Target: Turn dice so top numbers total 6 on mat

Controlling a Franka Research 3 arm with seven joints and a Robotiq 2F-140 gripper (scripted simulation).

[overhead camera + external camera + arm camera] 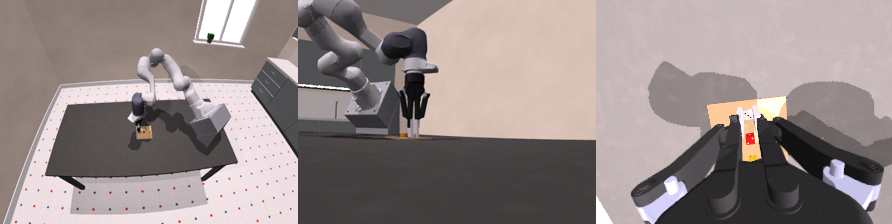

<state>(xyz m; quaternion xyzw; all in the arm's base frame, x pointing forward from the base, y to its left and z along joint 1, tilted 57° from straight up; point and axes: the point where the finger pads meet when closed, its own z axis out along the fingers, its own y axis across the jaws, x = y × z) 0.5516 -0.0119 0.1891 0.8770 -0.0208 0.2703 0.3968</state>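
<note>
The white die lies 30 mm below my hand. The rest, counted from my hand: tan mat: 40 mm behind, 10 mm to the left, 40 mm below; then yellow die: 90 mm behind, 30 mm to the left, 30 mm below; then red die: 40 mm behind, 10 mm to the left, 30 mm below.
</note>
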